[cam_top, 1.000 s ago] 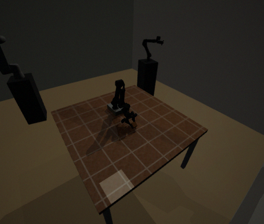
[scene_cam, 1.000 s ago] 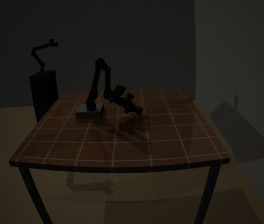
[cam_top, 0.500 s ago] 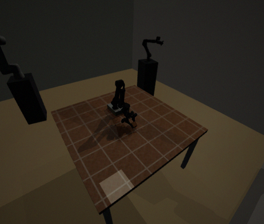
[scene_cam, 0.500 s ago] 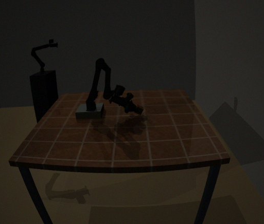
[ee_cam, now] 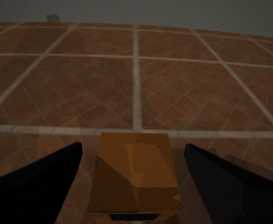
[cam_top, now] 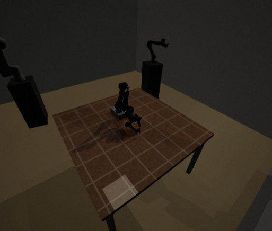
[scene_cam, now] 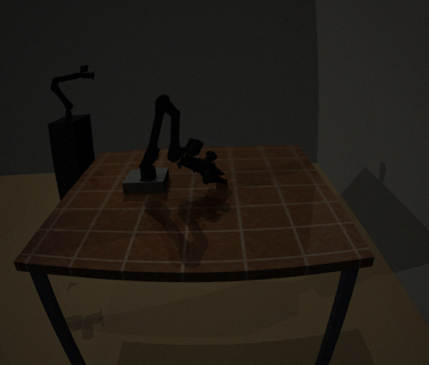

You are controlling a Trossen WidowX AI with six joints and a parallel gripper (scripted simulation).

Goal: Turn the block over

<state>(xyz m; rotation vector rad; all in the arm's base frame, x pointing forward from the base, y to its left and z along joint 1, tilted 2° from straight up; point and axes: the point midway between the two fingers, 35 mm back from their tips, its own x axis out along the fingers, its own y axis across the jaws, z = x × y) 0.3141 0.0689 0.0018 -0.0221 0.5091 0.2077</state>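
Now: gripper tip 2 cm past the block, 1 cm to the left of it and 2 cm above it.
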